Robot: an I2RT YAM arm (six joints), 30 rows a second.
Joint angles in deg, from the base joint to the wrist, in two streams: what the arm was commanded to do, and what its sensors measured. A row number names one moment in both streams.
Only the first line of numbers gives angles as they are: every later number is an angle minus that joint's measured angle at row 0.
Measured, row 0: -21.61, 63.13, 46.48, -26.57, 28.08, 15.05
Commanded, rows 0 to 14: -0.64, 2.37, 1.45, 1.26, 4.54, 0.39; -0.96, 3.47, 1.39, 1.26, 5.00, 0.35; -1.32, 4.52, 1.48, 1.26, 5.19, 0.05; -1.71, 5.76, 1.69, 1.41, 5.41, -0.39; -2.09, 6.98, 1.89, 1.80, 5.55, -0.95; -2.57, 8.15, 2.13, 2.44, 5.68, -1.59; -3.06, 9.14, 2.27, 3.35, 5.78, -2.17; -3.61, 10.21, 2.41, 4.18, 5.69, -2.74; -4.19, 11.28, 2.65, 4.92, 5.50, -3.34; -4.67, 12.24, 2.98, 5.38, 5.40, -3.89; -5.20, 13.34, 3.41, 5.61, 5.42, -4.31; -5.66, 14.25, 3.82, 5.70, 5.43, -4.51; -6.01, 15.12, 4.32, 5.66, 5.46, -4.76; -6.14, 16.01, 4.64, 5.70, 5.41, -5.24; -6.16, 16.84, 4.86, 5.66, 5.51, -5.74
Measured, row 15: -5.35, 14.71, 1.14, 1.99, 3.45, -3.39
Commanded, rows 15 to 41: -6.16, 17.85, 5.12, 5.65, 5.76, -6.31; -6.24, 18.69, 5.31, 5.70, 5.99, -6.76; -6.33, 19.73, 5.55, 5.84, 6.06, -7.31; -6.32, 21.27, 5.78, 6.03, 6.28, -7.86; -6.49, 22.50, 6.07, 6.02, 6.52, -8.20; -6.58, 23.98, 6.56, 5.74, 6.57, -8.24; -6.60, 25.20, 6.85, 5.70, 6.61, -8.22; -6.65, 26.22, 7.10, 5.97, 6.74, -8.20; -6.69, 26.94, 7.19, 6.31, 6.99, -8.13; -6.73, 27.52, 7.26, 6.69, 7.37, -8.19; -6.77, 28.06, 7.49, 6.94, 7.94, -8.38; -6.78, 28.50, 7.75, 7.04, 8.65, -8.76; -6.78, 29.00, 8.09, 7.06, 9.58, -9.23; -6.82, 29.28, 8.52, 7.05, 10.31, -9.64; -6.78, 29.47, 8.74, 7.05, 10.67, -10.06; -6.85, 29.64, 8.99, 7.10, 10.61, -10.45; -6.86, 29.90, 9.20, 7.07, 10.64, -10.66; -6.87, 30.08, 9.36, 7.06, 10.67, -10.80; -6.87, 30.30, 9.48, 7.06, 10.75, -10.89; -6.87, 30.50, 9.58, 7.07, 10.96, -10.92; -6.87, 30.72, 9.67, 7.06, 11.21, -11.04; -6.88, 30.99, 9.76, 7.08, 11.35, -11.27; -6.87, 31.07, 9.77, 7.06, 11.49, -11.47; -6.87, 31.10, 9.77, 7.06, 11.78, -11.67; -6.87, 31.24, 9.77, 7.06, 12.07, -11.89; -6.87, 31.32, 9.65, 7.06, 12.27, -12.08; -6.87, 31.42, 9.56, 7.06, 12.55, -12.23
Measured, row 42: -6.60, 30.89, 7.91, 5.51, 9.26, -11.10
